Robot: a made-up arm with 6 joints. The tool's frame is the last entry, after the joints. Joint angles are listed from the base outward.
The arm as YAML. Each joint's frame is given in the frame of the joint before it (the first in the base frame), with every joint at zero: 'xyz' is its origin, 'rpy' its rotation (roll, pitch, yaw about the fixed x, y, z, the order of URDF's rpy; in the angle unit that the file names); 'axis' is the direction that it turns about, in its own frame. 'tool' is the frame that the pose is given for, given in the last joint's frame.
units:
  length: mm
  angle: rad
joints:
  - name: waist
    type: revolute
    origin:
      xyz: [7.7, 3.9, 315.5]
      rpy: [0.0, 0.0, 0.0]
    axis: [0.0, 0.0, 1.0]
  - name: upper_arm
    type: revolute
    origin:
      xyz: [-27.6, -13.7, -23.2]
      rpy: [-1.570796, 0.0, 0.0]
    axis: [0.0, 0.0, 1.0]
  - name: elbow
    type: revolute
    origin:
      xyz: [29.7, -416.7, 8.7]
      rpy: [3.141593, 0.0, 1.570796]
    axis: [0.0, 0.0, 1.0]
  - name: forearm
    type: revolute
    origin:
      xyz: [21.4, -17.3, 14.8]
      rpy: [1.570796, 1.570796, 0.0]
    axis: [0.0, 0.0, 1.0]
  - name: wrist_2
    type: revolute
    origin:
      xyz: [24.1, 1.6, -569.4]
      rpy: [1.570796, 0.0, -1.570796]
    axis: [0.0, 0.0, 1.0]
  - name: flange
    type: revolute
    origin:
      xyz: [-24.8, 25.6, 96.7]
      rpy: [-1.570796, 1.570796, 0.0]
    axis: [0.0, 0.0, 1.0]
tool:
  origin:
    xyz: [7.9, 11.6, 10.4]
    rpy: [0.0, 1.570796, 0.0]
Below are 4 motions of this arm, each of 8 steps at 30 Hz.
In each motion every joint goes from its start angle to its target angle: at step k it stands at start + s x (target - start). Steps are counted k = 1, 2, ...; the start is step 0. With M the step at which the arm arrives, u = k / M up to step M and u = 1 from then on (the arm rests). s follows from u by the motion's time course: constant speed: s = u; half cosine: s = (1 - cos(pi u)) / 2; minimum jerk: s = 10 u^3 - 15 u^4 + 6 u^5.
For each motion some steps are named. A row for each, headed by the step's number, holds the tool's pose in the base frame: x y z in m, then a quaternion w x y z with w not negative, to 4 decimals.
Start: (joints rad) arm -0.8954 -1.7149 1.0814 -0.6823 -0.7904 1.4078
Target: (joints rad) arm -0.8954 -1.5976 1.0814 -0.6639 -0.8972 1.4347
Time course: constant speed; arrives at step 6
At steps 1, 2, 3, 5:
1: -0.6135 0.6440 0.5174 0.3563 0.6413 0.1204 0.6688
2: -0.6115 0.6403 0.5333 0.3521 0.6529 0.1106 0.6614
3: -0.6094 0.6364 0.5493 0.3479 0.6644 0.1009 0.6537
5: -0.6045 0.6279 0.5808 0.3393 0.6869 0.0819 0.6374

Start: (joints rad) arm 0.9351 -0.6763 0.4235 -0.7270 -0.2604 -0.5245
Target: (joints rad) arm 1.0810 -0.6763 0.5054 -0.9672 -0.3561 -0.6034
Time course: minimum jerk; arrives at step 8
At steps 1, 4, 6, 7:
1: 0.0683 0.0025 1.0548 0.7806 0.0345 -0.4780 0.4011
4: 0.0554 -0.0041 1.0651 0.7402 0.1032 -0.4619 0.4776
6: 0.0457 -0.0112 1.0734 0.6986 0.1562 -0.4452 0.5379
7: 0.0437 -0.0130 1.0751 0.6885 0.1674 -0.4411 0.5508

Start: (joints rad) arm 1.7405 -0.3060 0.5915 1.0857 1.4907 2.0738
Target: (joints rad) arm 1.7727 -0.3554 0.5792 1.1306 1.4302 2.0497
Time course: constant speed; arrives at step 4
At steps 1, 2, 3, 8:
1: 0.0666 0.2125 1.1731 0.2558 -0.1584 -0.1066 -0.9477
2: 0.0664 0.2029 1.1748 0.2523 -0.1599 -0.1074 -0.9483
3: 0.0664 0.1932 1.1764 0.2489 -0.1615 -0.1081 -0.9488
8: 0.0666 0.1835 1.1778 0.2455 -0.1633 -0.1088 -0.9493

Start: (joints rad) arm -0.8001 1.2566 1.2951 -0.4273 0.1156 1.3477
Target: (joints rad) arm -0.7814 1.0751 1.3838 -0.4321 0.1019 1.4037
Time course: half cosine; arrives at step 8
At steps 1, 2, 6, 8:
1: 0.5804 -0.6966 0.3287 0.2618 -0.8709 0.3659 -0.1977
2: 0.5814 -0.6951 0.3521 0.2544 -0.8727 0.3608 -0.2085
6: 0.5777 -0.6752 0.5037 0.2056 -0.8792 0.3273 -0.2786
8: 0.5746 -0.6688 0.5346 0.1954 -0.8794 0.3204 -0.2931

